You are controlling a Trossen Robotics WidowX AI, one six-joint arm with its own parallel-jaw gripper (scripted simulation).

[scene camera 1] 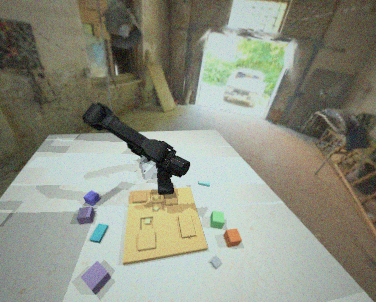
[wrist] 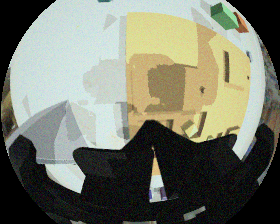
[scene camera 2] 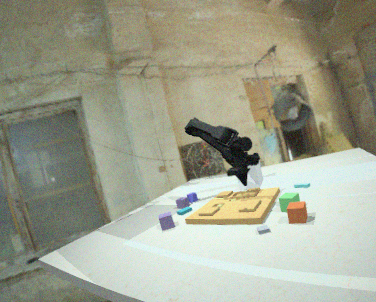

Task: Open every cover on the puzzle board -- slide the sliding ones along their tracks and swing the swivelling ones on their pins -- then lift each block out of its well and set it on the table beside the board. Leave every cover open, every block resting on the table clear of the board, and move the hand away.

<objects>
same spot on tan puzzle board: (scene camera 2: 228,214) = (scene camera 1: 172,242)
</objects>
